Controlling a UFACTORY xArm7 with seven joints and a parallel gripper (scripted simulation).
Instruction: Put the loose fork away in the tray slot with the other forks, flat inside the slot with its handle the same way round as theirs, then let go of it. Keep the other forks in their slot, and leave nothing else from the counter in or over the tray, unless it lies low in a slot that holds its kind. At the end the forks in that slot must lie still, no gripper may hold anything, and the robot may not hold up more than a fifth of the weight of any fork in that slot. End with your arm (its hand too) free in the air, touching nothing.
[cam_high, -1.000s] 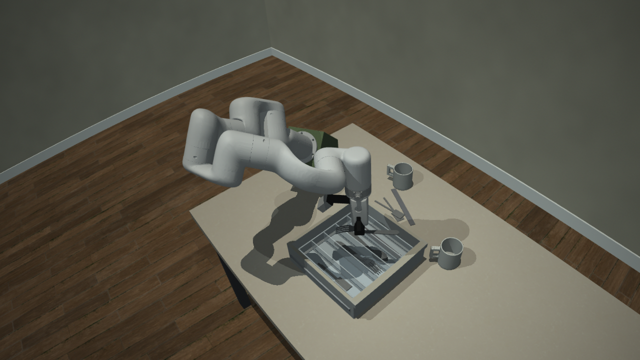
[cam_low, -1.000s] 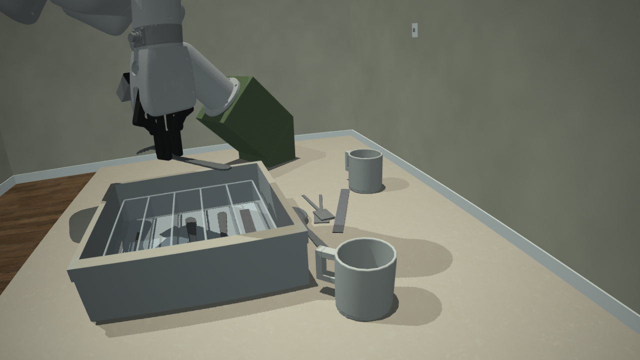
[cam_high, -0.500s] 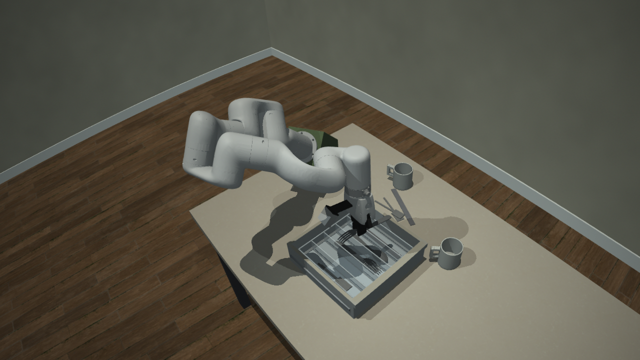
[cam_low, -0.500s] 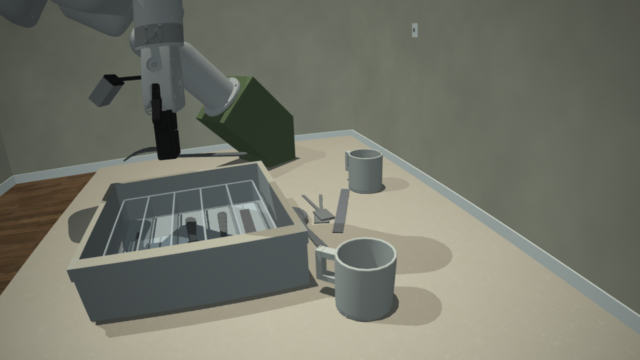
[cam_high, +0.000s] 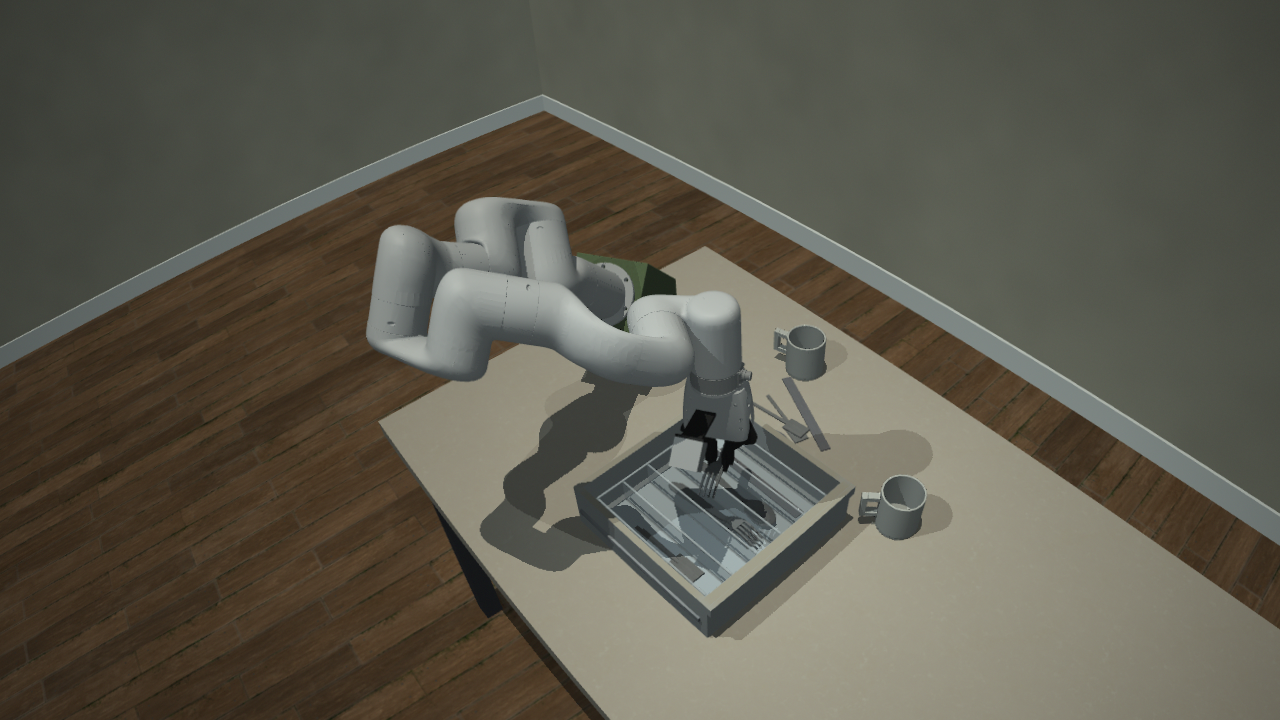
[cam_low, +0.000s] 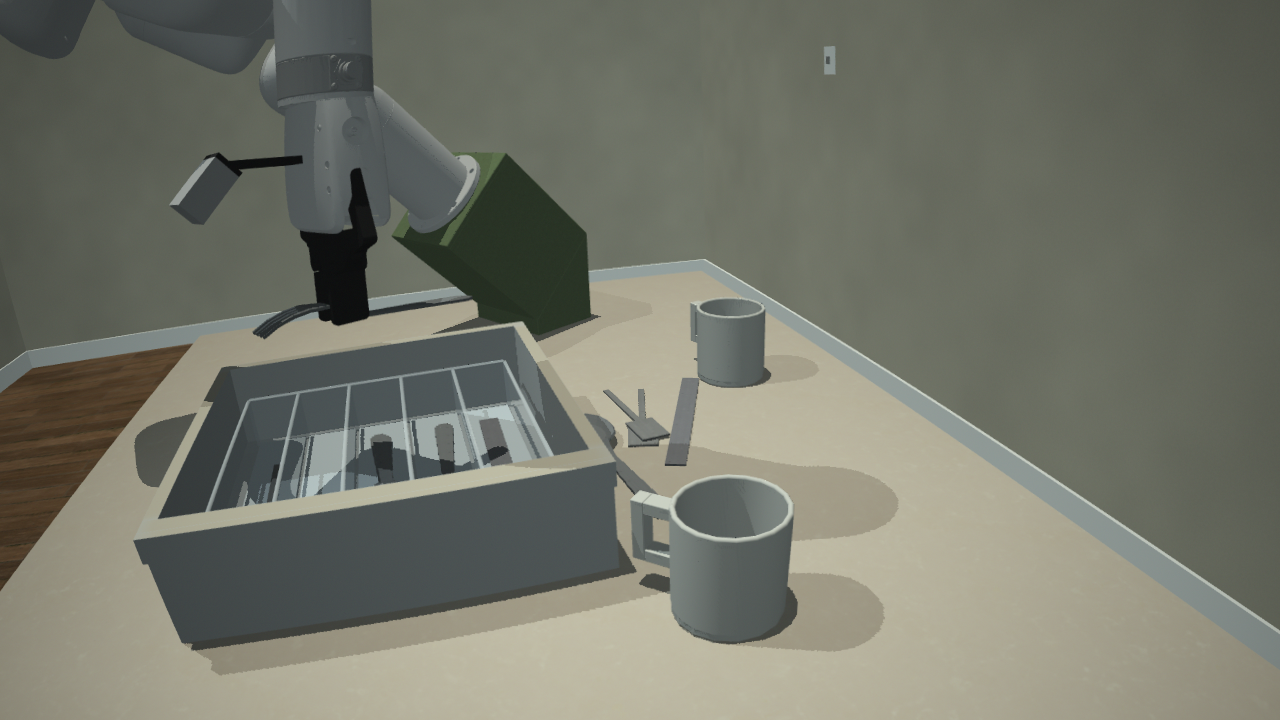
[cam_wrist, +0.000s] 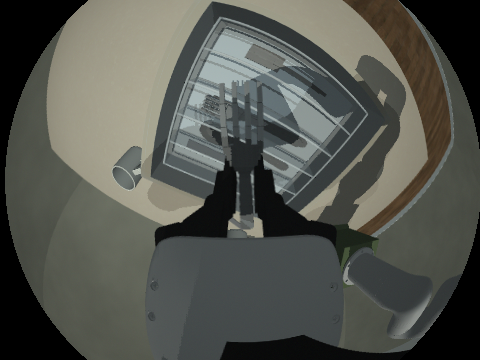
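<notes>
My gripper is now 2 cm past the grey cutlery tray, 1 cm to the right of it and 15 cm above it.
</notes>
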